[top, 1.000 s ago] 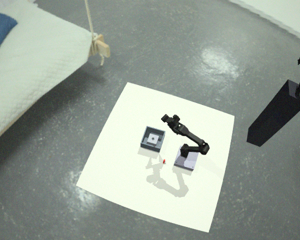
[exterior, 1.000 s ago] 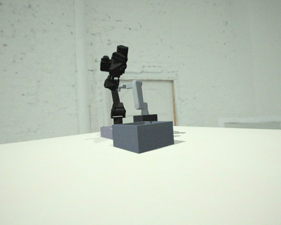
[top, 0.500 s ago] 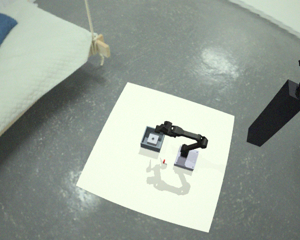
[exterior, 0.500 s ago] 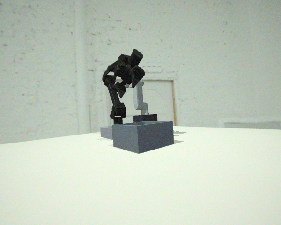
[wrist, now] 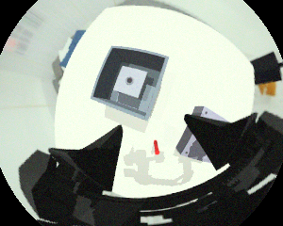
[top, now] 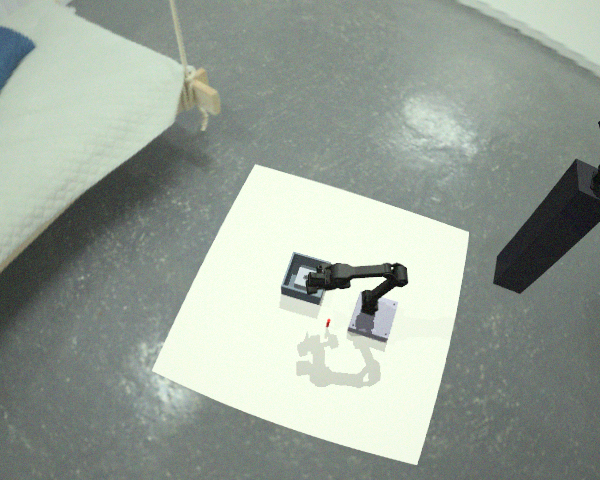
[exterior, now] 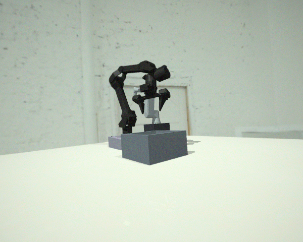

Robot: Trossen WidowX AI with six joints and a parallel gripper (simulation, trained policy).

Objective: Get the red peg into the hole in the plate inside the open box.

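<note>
My gripper tip is 150 mm above the red peg, 100 mm to the right of it and 70 mm past it. The rest, counted from my gripper tip: grey box (160 mm below, 110 mm ahead, 70 mm to the right).
</note>
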